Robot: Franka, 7 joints.
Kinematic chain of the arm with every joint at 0, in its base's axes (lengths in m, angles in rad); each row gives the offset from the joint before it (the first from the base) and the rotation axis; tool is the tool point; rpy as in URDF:
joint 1: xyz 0 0 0.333 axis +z
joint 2: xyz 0 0 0 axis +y
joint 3: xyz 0 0 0.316 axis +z
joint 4: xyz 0.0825 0 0 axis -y
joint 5: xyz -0.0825 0 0.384 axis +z
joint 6: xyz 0 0 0 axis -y
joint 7: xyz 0.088 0 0 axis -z
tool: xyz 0 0 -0.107 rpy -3.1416 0 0
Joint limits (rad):
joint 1: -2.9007..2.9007
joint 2: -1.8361..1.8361
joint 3: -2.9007..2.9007
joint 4: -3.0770..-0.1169
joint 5: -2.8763..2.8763
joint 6: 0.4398..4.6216
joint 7: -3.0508..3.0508
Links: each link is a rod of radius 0.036 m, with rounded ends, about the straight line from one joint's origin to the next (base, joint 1, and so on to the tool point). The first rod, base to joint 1, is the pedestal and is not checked.
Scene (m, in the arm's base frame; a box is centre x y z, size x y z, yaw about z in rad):
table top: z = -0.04
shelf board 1: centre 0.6 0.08 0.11 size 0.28 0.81 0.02 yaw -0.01
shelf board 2: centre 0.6 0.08 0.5 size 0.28 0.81 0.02 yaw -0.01
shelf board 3: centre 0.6 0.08 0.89 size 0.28 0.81 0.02 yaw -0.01
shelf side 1: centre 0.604 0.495 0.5 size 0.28 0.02 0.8 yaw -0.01
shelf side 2: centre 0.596 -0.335 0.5 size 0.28 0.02 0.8 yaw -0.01
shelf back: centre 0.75 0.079 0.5 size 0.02 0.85 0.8 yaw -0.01
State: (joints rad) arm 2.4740 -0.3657 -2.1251 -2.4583 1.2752 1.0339 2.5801
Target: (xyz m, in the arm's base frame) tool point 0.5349 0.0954 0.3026
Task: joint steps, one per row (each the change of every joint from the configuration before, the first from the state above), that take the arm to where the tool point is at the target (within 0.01 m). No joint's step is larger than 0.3 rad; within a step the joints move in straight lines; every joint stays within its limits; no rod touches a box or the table.
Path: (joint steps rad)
1: -0.0393 -0.1301 -0.1347 0.2010 0.0768 0.1351 0.0000
2: -0.0394 -0.1302 -0.1348 0.2010 0.0769 0.1350 0.0000

